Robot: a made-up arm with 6 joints. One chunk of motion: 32 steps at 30 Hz.
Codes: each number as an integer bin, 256 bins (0 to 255) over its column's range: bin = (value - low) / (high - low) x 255, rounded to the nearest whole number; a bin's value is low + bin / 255 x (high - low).
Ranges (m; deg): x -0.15..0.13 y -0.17..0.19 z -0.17..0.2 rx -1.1..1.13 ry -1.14..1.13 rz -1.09..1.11
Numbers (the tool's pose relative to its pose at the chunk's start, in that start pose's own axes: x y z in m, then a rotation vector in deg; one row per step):
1: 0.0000 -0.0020 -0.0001 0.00 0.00 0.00
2: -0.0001 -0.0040 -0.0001 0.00 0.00 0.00
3: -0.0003 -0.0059 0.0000 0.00 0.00 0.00
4: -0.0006 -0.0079 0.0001 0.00 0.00 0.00
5: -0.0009 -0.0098 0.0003 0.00 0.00 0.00
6: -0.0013 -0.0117 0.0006 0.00 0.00 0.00
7: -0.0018 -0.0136 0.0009 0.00 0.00 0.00
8: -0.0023 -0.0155 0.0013 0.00 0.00 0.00
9: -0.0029 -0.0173 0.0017 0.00 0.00 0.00
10: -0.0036 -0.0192 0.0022 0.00 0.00 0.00
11: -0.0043 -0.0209 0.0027 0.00 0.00 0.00
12: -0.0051 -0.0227 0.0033 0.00 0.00 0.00
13: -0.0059 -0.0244 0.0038 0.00 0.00 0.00
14: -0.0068 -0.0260 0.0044 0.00 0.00 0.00
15: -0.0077 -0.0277 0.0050 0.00 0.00 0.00
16: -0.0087 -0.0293 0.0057 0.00 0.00 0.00
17: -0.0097 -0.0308 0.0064 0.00 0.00 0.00
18: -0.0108 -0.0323 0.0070 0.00 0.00 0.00
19: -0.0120 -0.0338 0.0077 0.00 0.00 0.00
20: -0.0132 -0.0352 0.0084 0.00 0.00 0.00
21: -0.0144 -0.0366 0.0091 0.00 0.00 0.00
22: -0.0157 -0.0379 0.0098 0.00 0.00 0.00
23: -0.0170 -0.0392 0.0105 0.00 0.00 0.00
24: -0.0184 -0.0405 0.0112 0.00 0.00 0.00
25: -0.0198 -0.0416 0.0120 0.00 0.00 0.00
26: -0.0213 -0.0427 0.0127 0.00 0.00 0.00
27: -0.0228 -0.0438 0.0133 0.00 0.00 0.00
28: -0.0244 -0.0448 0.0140 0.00 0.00 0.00
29: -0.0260 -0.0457 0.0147 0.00 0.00 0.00
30: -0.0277 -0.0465 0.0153 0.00 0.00 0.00
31: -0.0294 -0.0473 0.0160 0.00 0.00 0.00
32: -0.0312 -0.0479 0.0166 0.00 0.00 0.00
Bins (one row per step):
1: 137 119 117 126 128 126
2: 137 118 117 126 128 126
3: 136 116 117 126 128 126
4: 136 115 117 126 128 126
5: 136 113 117 126 128 126
6: 135 112 118 126 128 126
7: 135 111 118 126 128 126
8: 135 109 118 126 128 126
9: 134 108 118 126 128 126
10: 133 107 119 126 128 126
11: 133 106 119 126 128 126
12: 132 104 119 126 128 126
13: 131 103 120 126 128 126
14: 130 102 120 126 128 126
15: 130 101 121 126 128 126
16: 129 100 121 126 128 126
17: 128 99 122 126 128 126
18: 127 98 122 126 128 126
19: 126 96 122 126 128 126
20: 125 95 123 126 128 126
21: 123 94 123 126 128 126
22: 122 94 124 126 128 126
23: 121 93 124 126 128 126
24: 120 92 125 126 128 126
25: 119 91 125 126 128 126
26: 117 90 126 126 128 126
27: 116 89 126 126 128 126
28: 114 89 127 126 128 126
29: 113 88 127 126 128 126
30: 111 87 128 126 128 126
31: 110 87 128 126 128 126
32: 108 86 129 126 128 126

